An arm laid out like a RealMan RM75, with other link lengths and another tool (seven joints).
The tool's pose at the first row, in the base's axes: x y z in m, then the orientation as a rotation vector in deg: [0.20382 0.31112 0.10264 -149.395 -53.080 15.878]
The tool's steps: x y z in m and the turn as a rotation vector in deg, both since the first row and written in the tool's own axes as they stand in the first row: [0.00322 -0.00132 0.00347 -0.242 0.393 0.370]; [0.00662 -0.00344 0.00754 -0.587 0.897 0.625]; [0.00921 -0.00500 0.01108 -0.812 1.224 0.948]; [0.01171 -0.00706 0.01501 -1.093 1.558 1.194]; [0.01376 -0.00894 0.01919 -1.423 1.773 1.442]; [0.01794 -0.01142 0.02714 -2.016 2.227 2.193]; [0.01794 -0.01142 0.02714 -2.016 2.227 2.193]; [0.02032 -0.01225 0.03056 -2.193 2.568 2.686]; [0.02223 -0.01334 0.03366 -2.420 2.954 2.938]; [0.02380 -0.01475 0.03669 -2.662 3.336 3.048]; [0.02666 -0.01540 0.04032 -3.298 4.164 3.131]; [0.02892 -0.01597 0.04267 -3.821 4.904 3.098]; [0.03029 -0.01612 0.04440 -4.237 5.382 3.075]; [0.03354 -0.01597 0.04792 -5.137 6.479 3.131]
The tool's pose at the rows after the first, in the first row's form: [0.20450 0.31506 0.09978 -149.774 -52.564 15.357]; [0.20468 0.31985 0.09667 -150.171 -52.193 14.616]; [0.20472 0.32357 0.09388 -150.510 -51.749 14.175]; [0.20429 0.32770 0.09093 -150.857 -51.421 13.681]; [0.20354 0.33148 0.08771 -151.261 -51.148 13.325]; [0.20296 0.33806 0.08114 -152.135 -50.233 12.671]; [0.20296 0.33806 0.08114 -152.135 -50.233 12.671]; [0.20329 0.34110 0.07819 -152.506 -49.539 12.270]; [0.20321 0.34393 0.07566 -152.790 -49.159 11.726]; [0.20270 0.34676 0.07334 -153.014 -48.968 11.143]; [0.20344 0.35003 0.07009 -153.516 -48.794 9.789]; [0.20415 0.35251 0.06801 -153.860 -48.758 8.568]; [0.20459 0.35395 0.06640 -154.148 -48.763 7.742]; [0.20612 0.35686 0.06291 -154.801 -48.607 5.892]
